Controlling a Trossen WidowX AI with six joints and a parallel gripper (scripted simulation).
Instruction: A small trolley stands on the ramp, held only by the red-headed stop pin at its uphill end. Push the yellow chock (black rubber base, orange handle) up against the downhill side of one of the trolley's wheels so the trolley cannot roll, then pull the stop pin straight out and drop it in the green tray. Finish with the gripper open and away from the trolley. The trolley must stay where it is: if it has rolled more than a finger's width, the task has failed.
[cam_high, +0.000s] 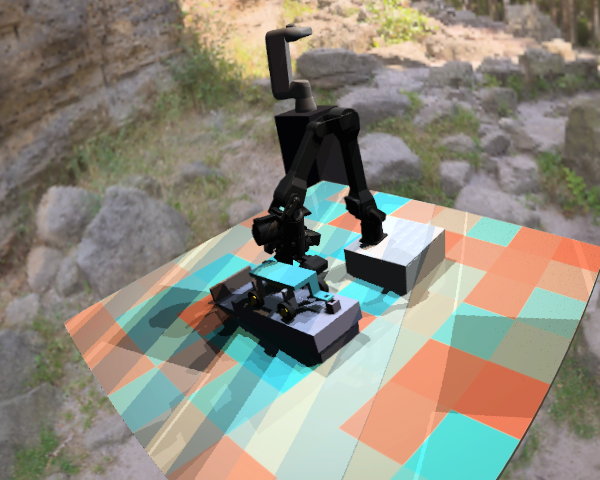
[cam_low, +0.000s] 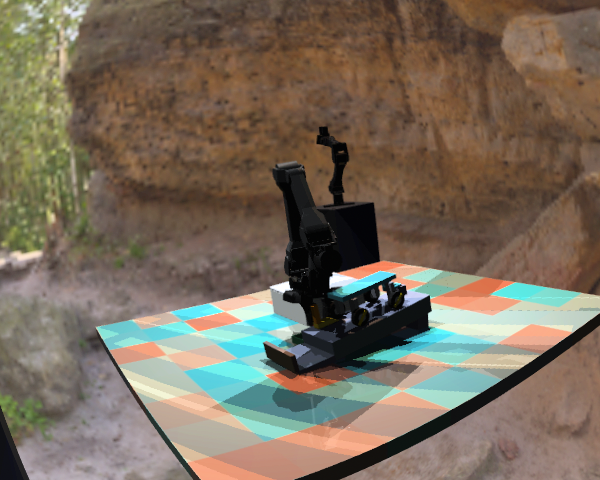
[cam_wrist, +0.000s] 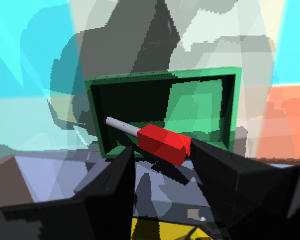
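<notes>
Right now my gripper tip is 10 mm past the red-headed stop pin, 20 mm to the left of it and 10 mm above it. The rest, counted from my gripper tip: green tray (10 mm behind, 50 mm below); then yellow chock (60 mm ahead, 20 mm to the right, 40 mm above); then ramp (110 mm ahead, 90 mm to the left).
</notes>
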